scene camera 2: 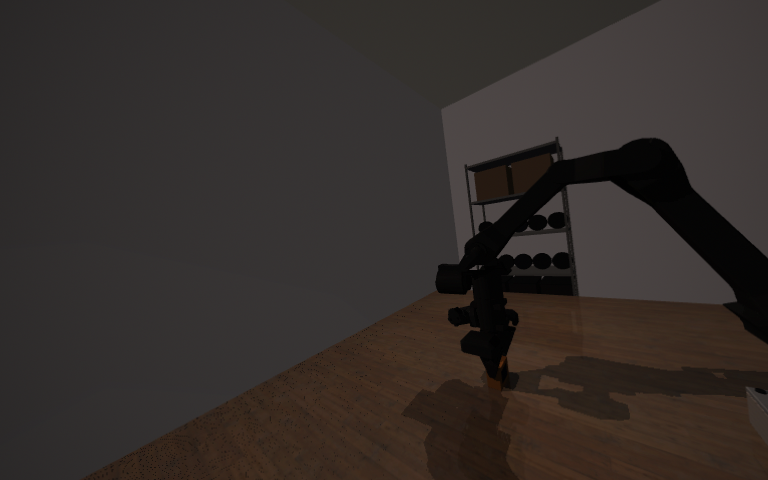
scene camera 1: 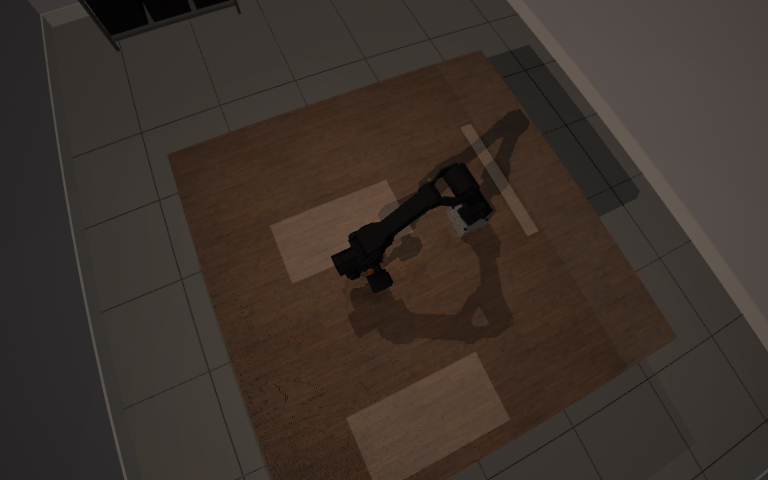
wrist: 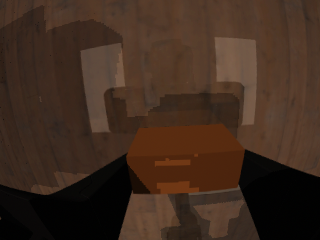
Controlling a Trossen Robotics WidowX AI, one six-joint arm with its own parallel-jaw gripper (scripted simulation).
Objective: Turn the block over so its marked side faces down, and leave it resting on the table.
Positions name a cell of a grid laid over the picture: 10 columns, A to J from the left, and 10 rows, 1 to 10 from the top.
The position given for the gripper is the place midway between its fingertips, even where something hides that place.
Note:
The gripper (scene camera 2: G8) carries a block (wrist: F7).
The gripper shows as well in scene camera 1 (scene camera 1: E6) and in the wrist view (wrist: F7).

